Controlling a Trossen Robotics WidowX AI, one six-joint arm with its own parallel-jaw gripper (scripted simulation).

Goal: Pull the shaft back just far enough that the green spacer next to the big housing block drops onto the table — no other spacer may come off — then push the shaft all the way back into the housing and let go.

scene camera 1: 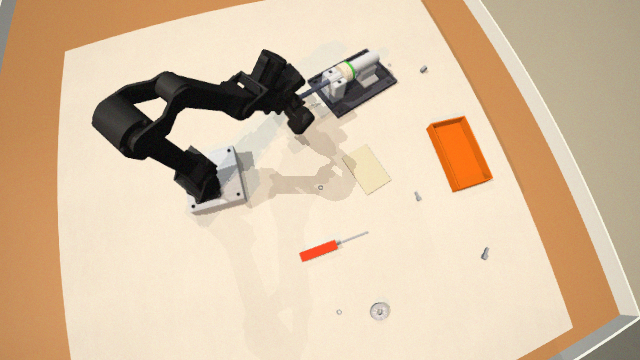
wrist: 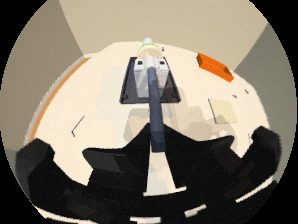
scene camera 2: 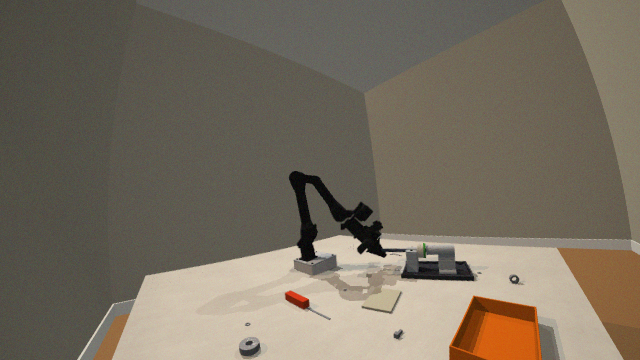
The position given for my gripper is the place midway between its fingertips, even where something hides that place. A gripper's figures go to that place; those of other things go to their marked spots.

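Pale housing block (scene camera 1: 371,77), 94 cm from the lens. Orange tray (scene camera 1: 460,155), 92 cm from the lens. My gripper (scene camera 1: 303,101), 81 cm from the lens. Cream card (scene camera 1: 366,169), 80 cm from the lens. Marked spots on the cream card and the orange tray, 29 cm apart.
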